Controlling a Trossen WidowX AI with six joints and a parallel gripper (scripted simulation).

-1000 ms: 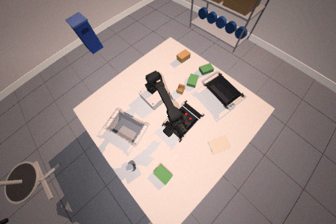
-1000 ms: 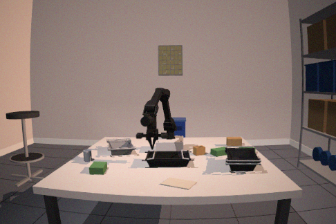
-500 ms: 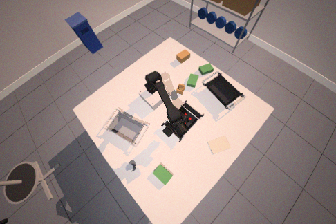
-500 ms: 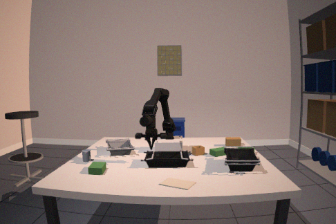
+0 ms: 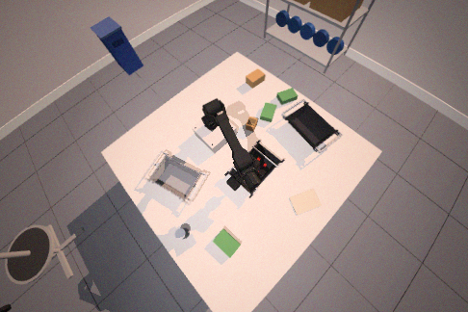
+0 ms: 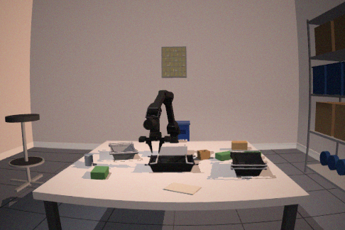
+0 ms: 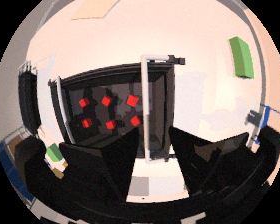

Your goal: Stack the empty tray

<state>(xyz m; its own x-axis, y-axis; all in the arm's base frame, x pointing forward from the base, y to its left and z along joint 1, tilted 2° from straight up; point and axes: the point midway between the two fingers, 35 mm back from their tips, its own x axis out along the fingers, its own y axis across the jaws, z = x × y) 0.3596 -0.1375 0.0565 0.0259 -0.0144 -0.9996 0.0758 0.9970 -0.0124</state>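
Right now my gripper tip is 32 cm past the grey wire-handled tray, 24 cm to the left of it and 5 cm above it. The rest, counted from my gripper tip: beige pad: 34 cm ahead, 12 cm to the left, 9 cm below.
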